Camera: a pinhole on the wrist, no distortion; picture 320 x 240 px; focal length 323.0 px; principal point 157.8 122.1 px. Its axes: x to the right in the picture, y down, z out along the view. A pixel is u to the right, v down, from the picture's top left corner.
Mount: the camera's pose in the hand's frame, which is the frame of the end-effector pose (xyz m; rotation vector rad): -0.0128 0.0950 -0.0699 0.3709 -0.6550 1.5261
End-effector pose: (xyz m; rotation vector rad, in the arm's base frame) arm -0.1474 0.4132 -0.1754 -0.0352 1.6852 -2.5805
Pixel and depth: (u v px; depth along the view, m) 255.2 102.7 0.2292
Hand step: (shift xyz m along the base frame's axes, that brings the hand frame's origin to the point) 0.0496 -0.1411 0.0524
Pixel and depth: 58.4 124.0 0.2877
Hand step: 0.0534 -0.0285 0.1782
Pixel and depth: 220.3 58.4 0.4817
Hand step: 0.0186 -0.2945 0.2680
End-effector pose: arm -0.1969 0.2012 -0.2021 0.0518 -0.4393 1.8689
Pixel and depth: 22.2 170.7 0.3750
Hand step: 0.2543 -0.0740 0.1498
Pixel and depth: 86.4 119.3 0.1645
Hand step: 0.0365 -0.0344 0.0344
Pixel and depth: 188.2 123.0 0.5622
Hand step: 0.1534 -0.1725 0.3996
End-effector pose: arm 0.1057 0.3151 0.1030 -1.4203 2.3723 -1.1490
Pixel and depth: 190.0 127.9 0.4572
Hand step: 0.3031 -0.1262 -0.1431
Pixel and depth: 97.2 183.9 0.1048
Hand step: 0.0127 0.0447 -0.0204
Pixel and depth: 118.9 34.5 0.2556
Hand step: 0.1098 -0.1017 -0.0226
